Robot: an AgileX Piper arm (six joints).
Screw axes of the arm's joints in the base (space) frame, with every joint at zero. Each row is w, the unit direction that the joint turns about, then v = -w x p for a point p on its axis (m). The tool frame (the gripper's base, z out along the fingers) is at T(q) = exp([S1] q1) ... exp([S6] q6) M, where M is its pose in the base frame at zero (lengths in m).
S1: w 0 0 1 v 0.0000 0.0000 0.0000
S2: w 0 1 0 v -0.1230 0.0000 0.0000
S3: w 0 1 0 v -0.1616 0.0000 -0.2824
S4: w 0.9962 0 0.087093 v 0.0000 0.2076 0.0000
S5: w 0 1 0 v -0.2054 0.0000 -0.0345
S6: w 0.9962 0 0.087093 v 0.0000 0.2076 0.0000
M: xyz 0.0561 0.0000 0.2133 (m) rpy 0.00 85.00 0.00 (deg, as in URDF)
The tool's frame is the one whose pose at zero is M.
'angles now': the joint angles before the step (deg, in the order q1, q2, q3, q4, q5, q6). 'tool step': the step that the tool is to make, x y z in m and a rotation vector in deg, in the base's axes. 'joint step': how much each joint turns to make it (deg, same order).
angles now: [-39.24, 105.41, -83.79, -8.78, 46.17, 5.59]
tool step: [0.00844, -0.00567, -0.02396, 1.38, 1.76, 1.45]
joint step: [0.00, 3.66, -0.23, 0.65, -1.39, -1.65]
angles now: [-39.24, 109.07, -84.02, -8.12, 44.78, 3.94]
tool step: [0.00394, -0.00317, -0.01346, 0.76, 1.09, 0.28]
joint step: [0.00, 2.08, -0.24, -0.04, -0.54, -0.22]
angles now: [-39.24, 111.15, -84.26, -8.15, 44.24, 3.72]
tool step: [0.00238, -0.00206, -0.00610, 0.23, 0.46, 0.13]
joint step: [0.00, 1.11, -0.38, -0.11, -0.24, -0.06]
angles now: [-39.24, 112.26, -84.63, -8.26, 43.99, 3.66]
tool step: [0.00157, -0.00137, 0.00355, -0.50, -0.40, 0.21]
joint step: [0.00, 0.03, -0.80, -0.04, 0.12, -0.24]
